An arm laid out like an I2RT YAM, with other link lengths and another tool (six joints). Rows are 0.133 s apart.
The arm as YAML. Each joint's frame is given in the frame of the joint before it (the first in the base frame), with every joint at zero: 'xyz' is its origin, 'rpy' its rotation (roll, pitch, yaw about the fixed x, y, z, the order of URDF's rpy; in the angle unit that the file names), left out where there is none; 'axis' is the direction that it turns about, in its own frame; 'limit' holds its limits. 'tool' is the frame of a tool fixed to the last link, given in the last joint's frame.
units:
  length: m
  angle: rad
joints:
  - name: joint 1
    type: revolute
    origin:
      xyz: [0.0, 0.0, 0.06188]
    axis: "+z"
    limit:
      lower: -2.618
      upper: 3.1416
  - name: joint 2
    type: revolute
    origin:
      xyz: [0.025, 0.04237, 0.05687]
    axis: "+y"
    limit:
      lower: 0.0
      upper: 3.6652
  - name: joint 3
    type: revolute
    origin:
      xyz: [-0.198, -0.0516, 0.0]
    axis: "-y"
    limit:
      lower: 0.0
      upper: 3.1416
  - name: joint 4
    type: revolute
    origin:
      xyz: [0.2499, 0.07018, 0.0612]
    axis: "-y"
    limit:
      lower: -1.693
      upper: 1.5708
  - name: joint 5
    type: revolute
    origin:
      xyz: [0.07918, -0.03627, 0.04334]
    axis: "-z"
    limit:
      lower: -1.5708
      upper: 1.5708
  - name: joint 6
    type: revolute
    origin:
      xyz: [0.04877, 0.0, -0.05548]
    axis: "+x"
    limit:
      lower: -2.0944
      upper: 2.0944
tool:
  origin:
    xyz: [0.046, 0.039, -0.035]
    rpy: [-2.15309, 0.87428, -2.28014]
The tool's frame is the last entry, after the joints.
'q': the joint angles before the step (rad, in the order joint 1, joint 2, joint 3, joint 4, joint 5, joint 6). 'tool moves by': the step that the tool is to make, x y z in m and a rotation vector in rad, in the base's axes. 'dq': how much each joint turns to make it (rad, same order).
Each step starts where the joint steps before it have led.
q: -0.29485 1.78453 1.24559 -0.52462 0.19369 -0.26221
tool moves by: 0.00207 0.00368 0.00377 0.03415 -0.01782 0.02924
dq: -0.00064 -0.00513 0.00623 -0.00295 -0.04764 -0.00764
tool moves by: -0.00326 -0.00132 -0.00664 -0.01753 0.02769 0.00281
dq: 0.00125 0.01352 -0.00691 0.00115 0.02095 -0.01356
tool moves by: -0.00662 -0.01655 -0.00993 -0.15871 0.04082 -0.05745
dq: 0.00107 -0.00031 -0.04130 0.05507 0.17166 -0.02860
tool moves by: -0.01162 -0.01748 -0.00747 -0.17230 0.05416 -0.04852
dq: -0.00137 -0.01099 -0.05894 0.06845 0.18017 -0.05374
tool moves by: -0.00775 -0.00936 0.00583 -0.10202 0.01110 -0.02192
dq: -0.00189 -0.04574 -0.04787 0.04406 0.09638 -0.04244
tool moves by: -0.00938 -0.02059 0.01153 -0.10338 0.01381 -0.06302
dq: -0.03595 -0.03976 -0.02167 0.02837 0.10012 -0.04466
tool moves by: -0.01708 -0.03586 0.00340 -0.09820 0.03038 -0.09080
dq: -0.08971 -0.01770 -0.03852 0.08662 0.08219 -0.08421
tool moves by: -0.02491 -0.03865 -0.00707 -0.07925 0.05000 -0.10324
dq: -0.11267 0.01255 -0.05296 0.13249 0.06417 -0.10143
